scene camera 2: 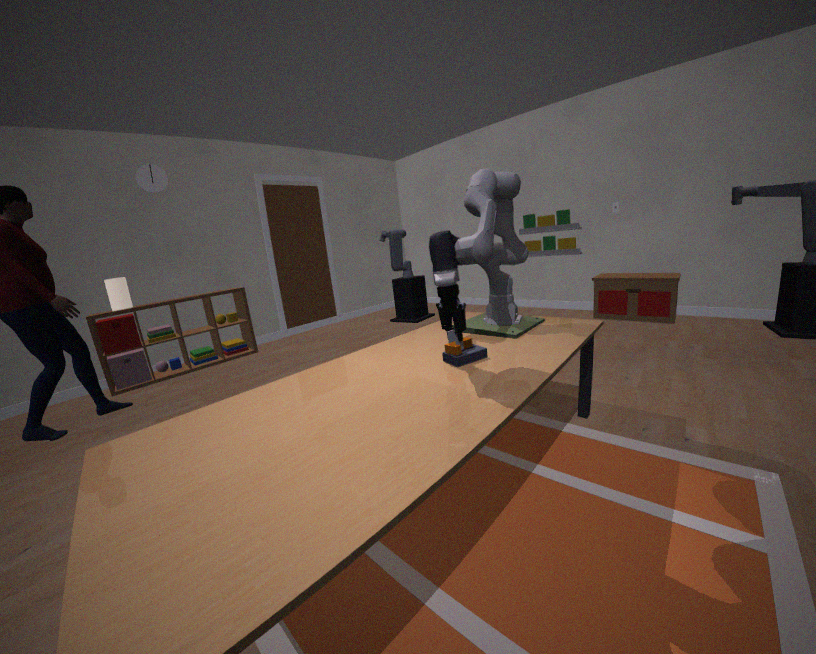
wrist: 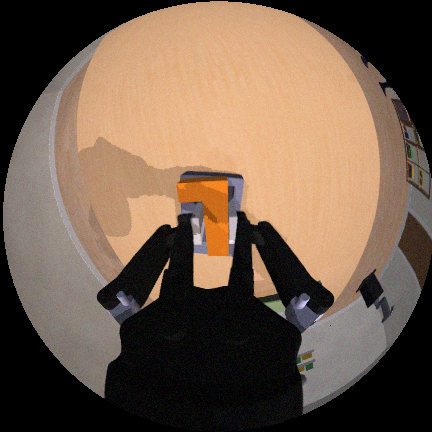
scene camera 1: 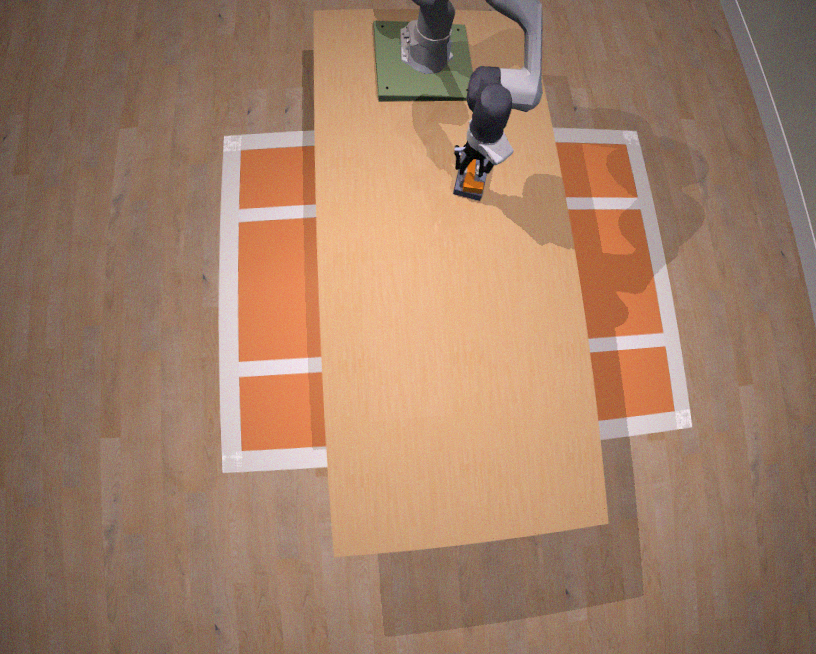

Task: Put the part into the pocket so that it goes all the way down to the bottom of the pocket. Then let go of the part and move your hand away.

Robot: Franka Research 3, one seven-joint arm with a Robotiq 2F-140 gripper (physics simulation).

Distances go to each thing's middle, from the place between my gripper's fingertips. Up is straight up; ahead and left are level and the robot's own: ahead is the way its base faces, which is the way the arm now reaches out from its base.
I see the orange L-shaped part (wrist: pixel 212 190) 10 mm to the left of my hand, 10 mm behind it and 10 mm above it. From my hand the other things lie so: pocket block (wrist: pixel 234 181) (20 mm to the left, 20 mm below, 20 mm behind).
